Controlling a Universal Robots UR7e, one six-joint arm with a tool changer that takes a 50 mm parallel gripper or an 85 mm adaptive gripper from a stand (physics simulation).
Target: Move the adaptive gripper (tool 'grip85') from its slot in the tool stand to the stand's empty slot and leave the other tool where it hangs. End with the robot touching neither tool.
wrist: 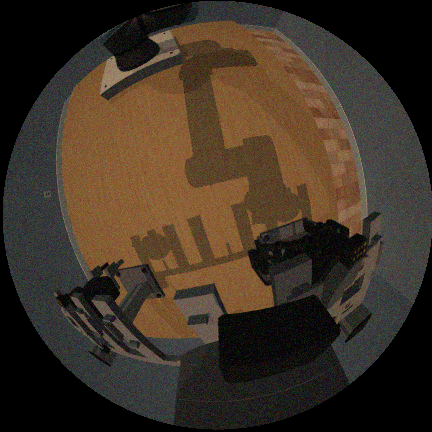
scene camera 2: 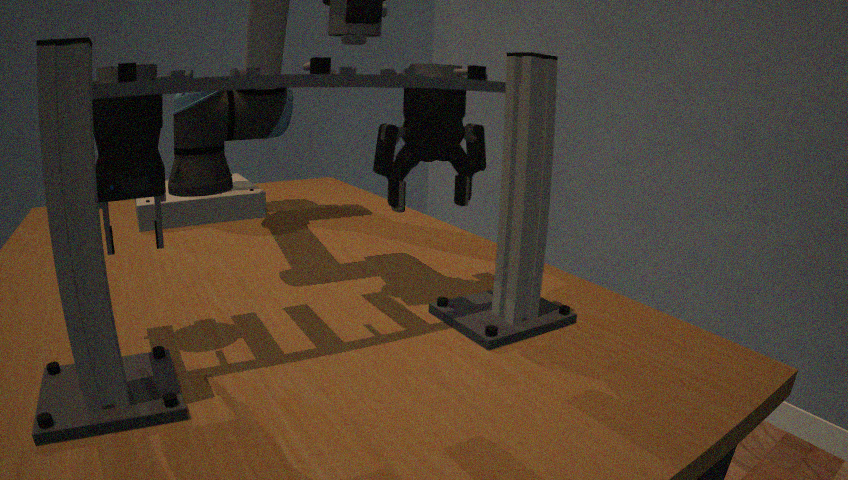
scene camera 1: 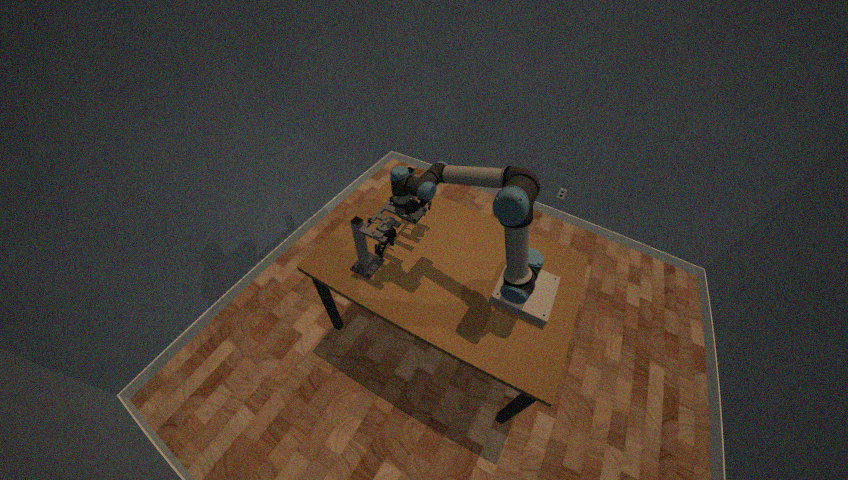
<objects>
A parallel gripper (scene camera 2: 126, 129): 52 cm from the lens. An adaptive gripper (scene camera 2: 433, 130) is 65 cm from the lens. A tool stand (scene camera 2: 102, 393) is 50 cm from the lens. The marked spots on the tool stand and the adaptive gripper are 46 cm apart.
</objects>
